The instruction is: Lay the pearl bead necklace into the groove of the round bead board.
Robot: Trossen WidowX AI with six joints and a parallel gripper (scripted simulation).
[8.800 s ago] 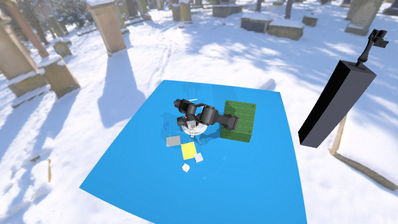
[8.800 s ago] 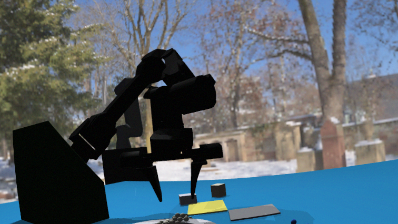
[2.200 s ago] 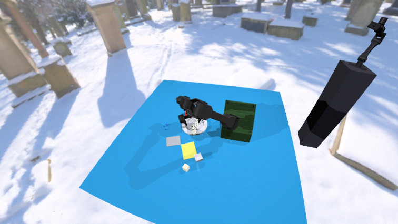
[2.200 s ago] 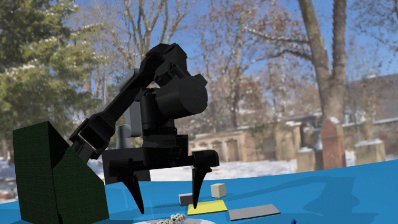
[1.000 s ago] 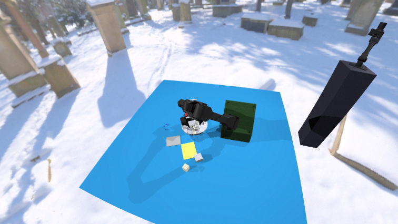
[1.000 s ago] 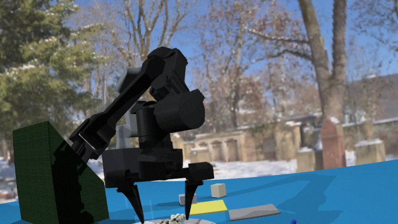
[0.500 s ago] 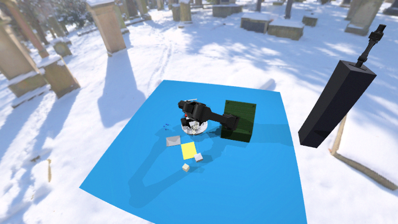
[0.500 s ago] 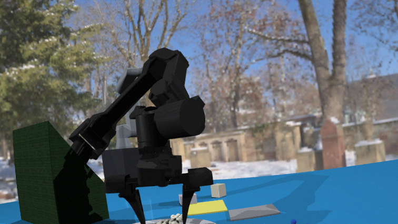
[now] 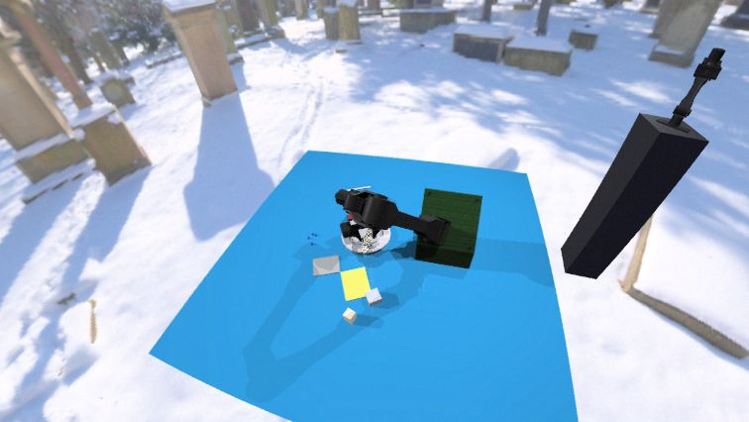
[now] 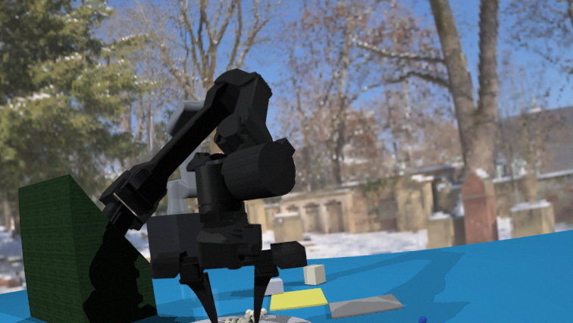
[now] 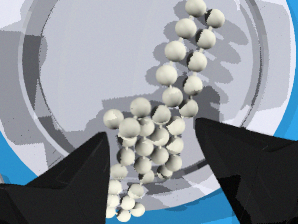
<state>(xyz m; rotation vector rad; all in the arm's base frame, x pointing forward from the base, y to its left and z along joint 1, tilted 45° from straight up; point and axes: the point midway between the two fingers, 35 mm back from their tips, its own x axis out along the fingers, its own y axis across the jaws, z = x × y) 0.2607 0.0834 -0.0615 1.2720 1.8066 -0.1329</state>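
My gripper tip is now 2 cm short of the round white bead board, 3 cm to the left of it and 1 cm above it. Also, from my gripper tip: yellow tile 3 cm behind, 20 cm to the left, 1 cm below; then red object 12 cm ahead, 14 cm to the right, 1 cm below; then grey tile 11 cm ahead, 16 cm to the left, 1 cm below.
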